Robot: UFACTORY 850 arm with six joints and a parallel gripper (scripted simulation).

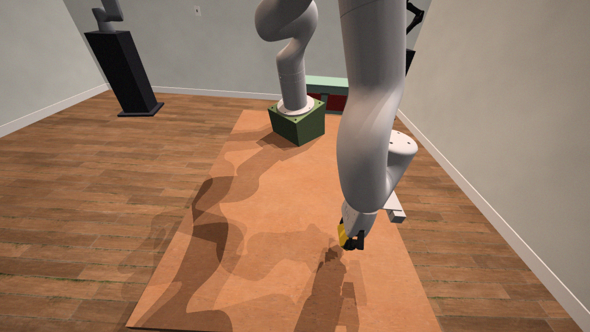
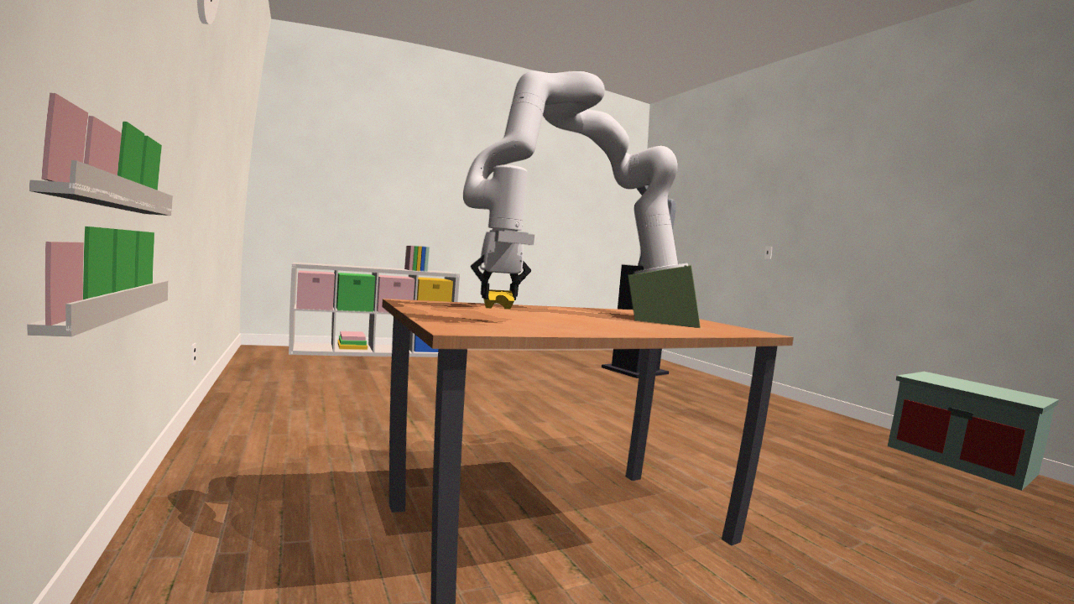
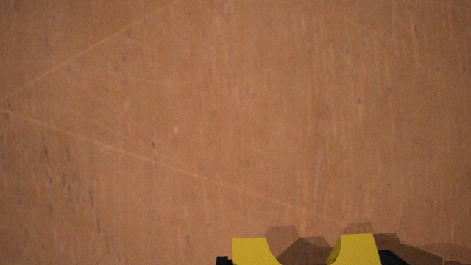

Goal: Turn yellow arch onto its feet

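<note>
Now: hand 2 cm above the yellow arch.
</note>
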